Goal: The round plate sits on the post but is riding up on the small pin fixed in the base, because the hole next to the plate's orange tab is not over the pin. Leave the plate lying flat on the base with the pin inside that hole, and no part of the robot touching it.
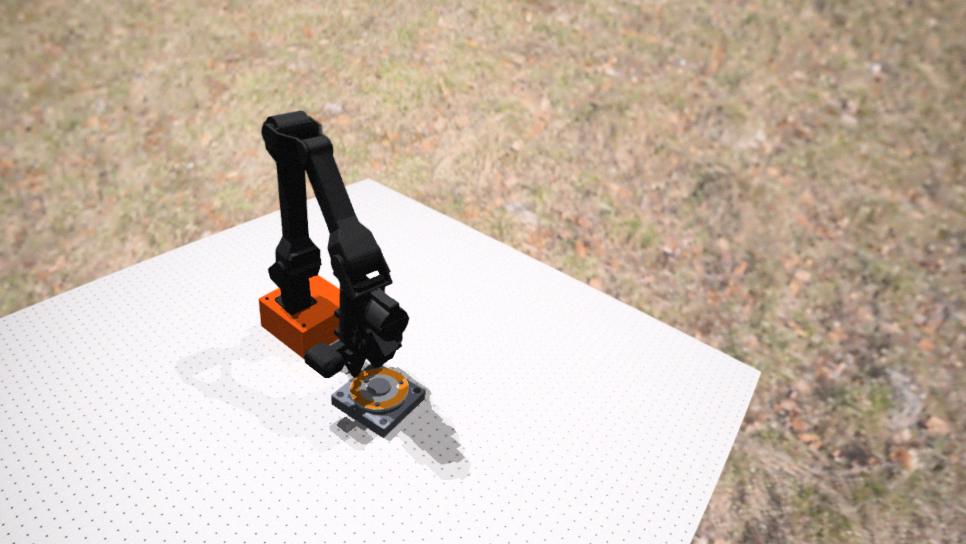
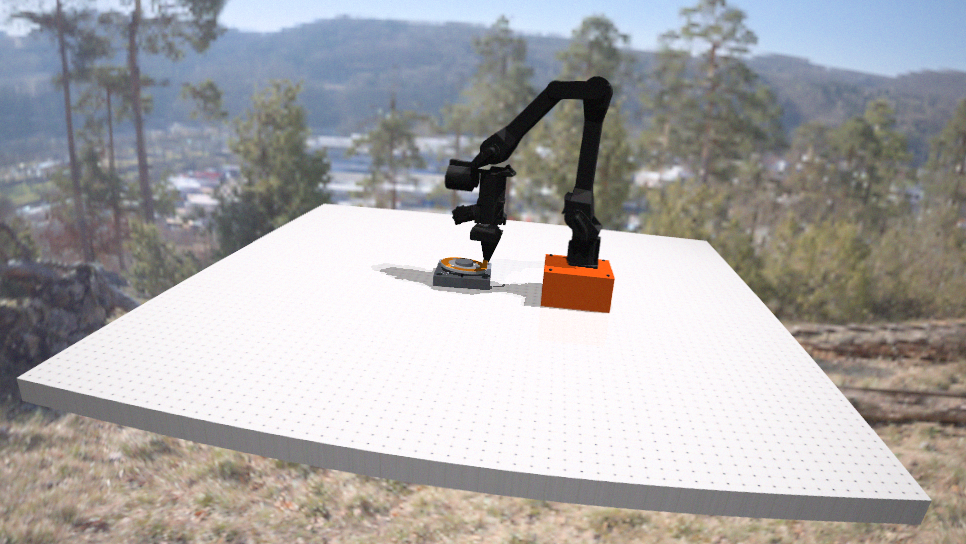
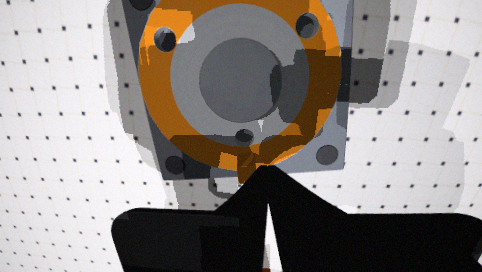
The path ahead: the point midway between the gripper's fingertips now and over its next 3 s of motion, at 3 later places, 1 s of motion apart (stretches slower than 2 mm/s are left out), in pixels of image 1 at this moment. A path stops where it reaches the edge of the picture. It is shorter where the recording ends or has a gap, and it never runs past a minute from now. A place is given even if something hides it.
My gripper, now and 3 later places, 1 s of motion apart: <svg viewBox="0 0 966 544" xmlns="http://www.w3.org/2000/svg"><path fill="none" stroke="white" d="M354 375L366 368L386 365L391 353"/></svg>
